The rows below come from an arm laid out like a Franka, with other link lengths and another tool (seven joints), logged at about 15 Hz.
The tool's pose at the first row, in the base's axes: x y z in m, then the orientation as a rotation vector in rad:
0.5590 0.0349 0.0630 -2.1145 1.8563 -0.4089
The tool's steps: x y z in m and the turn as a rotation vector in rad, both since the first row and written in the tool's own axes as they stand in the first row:
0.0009 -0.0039 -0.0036 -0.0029 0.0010 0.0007
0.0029 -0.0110 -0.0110 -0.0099 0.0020 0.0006
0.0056 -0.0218 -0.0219 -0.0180 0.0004 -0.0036
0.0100 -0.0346 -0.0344 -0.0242 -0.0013 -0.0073
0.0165 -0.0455 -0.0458 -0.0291 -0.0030 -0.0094
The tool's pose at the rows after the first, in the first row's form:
0.5612 0.0344 0.0679 -2.1158 1.8592 -0.4074
0.5649 0.0330 0.0775 -2.1207 1.8638 -0.4026
0.5707 0.0312 0.0919 -2.1299 1.8635 -0.3949
0.5779 0.0280 0.1086 -2.1373 1.8625 -0.3886
0.5840 0.0225 0.1235 -2.1423 1.8623 -0.3829

